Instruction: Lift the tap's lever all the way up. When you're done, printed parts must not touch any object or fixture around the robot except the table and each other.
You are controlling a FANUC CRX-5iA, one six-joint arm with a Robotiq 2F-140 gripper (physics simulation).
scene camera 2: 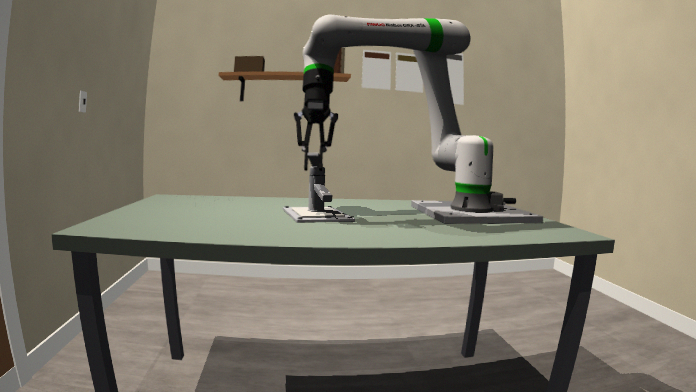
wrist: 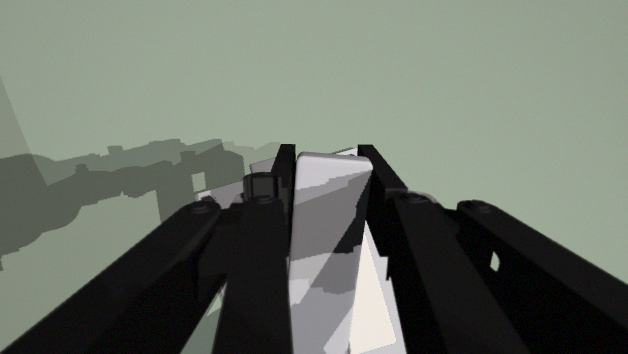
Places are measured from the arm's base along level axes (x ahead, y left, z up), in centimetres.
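Pixels of known places: gripper, fingertip midpoint: (scene camera 2: 313, 169); arm's base, origin of the base link: (scene camera 2: 471, 209).
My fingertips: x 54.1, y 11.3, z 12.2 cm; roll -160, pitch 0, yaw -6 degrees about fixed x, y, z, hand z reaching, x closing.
For each thing: its top centre in the pictures, then the offset to it from my fingertips. "spot": a spot on its surface instead. Level surfaces: height alone.
- grey tap, surface spot: (scene camera 2: 317, 192) spot: dx -1.7, dy -4.4, dz -6.9 cm
- light base plate, surface spot: (scene camera 2: 304, 219) spot: dx +2.1, dy +1.9, dz -13.8 cm
- tap's lever, middle of its top: (wrist: 323, 304) (scene camera 2: 315, 152) dx -0.9, dy -5.6, dz +4.7 cm
- green table, its level: dz -14.6 cm
The grey tap (scene camera 2: 317, 192) stands upright on a light base plate (scene camera 2: 304, 219), its spout (scene camera 2: 325, 194) pointing down toward the front right in the scene view. The tap's lever (scene camera 2: 315, 159) (wrist: 325, 210) is a flat light-grey bar on top of the column, tilted upward; its exact angle is hard to tell. My gripper (scene camera 2: 314, 156) (wrist: 326, 168) points down above the tap, shut on the lever with one black finger on each side. In the wrist view the fingers hide much of the base plate and the tap's column.
The tap stands on the green table (scene camera 2: 200, 227) (wrist: 475, 75). The robot's mounting plate (scene camera 2: 430, 208) is to the right in the scene view. A wall shelf (scene camera 2: 280, 76) with a brown box (scene camera 2: 249, 64) is behind the gripper. Arm shadows fall beside the tap.
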